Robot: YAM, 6 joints.
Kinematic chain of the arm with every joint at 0, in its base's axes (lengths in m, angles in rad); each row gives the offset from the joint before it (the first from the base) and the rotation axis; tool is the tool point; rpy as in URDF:
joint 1: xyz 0 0 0.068 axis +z
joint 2: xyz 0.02 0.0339 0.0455 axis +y
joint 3: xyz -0.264 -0.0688 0 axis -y
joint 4: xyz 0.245 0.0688 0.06 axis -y
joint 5: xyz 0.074 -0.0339 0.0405 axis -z
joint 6: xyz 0.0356 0 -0.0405 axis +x
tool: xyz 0 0 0 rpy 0 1.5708 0
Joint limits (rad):
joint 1: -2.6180..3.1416
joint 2: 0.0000..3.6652
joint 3: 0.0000..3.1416
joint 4: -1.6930..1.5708
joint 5: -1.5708..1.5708
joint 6: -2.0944..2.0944
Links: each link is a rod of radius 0.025 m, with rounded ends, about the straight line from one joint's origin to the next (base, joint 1, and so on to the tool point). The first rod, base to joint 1, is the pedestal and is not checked.
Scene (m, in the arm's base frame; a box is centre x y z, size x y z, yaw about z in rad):
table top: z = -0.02
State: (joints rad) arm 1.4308 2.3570 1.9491 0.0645 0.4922 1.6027
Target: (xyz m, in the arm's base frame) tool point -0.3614 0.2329 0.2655
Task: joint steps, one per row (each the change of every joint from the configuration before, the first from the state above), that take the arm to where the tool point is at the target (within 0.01 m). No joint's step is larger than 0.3 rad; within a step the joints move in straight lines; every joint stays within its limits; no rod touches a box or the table.
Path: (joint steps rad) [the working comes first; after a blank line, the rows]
Joints at the target: 2.6051 1.8534 1.4497 -0.2027 0.4487 1.6027
Straight joint move there: clear.

1: 0.2936 -0.1259 -0.1248 -0.0668 -0.0109 0.0000
2: 0.2935 -0.1259 -0.1249 -0.0668 -0.0108 0.0000
3: 0.2936 -0.1259 -0.1248 -0.0668 -0.0109 0.0000
4: 0.2936 -0.1259 -0.1249 -0.0668 -0.0109 0.0000

